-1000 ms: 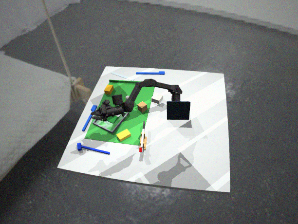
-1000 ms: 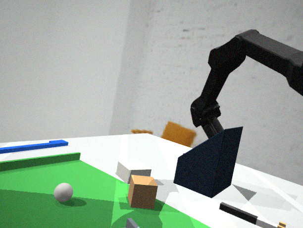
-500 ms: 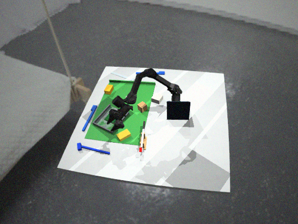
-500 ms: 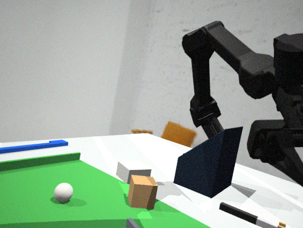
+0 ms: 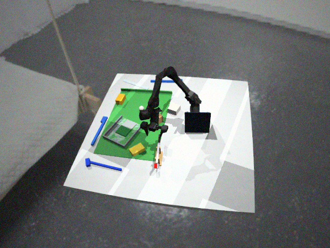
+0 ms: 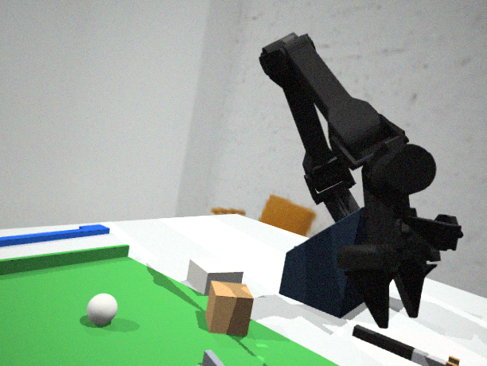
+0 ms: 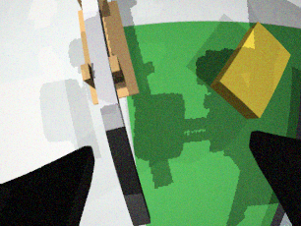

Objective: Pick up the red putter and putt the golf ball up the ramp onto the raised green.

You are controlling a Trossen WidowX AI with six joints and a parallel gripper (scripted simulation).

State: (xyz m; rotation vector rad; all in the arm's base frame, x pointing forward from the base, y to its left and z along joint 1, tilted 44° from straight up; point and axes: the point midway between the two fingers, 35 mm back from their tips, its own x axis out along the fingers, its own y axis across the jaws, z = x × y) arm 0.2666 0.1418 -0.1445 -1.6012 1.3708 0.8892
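The tan cube is 3 cm ahead of my gripper tip, 25 cm to the right of it and 8 cm below it. Round my gripper tip: white block: 8 cm behind, 39 cm to the right, 9 cm below; red putter: 5 cm behind, 9 cm to the left, 5 cm below; wooden rack: 5 cm behind, 10 cm to the left, 7 cm below.
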